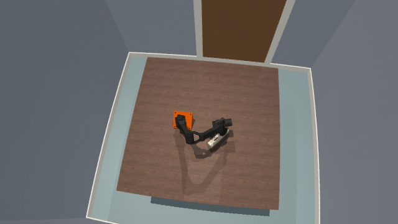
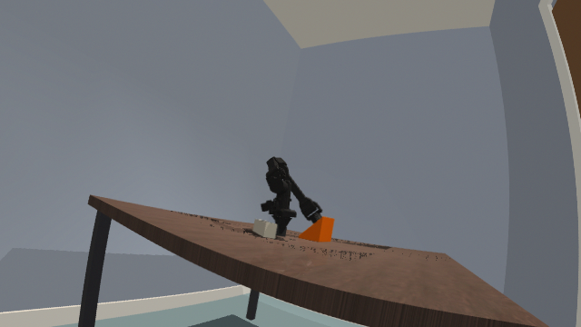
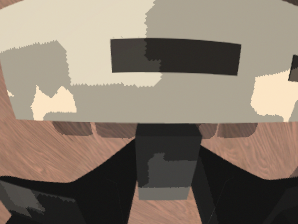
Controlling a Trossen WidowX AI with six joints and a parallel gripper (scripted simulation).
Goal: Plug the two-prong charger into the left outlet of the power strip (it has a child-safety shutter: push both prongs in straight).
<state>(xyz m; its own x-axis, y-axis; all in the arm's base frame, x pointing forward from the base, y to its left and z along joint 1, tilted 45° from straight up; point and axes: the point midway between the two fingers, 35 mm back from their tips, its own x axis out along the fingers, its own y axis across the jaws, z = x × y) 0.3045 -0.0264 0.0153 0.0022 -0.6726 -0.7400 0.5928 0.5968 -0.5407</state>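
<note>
The two-prong charger lies 10 mm to the right of my gripper tip, 10 mm ahead of it and 10 mm above it.
</note>
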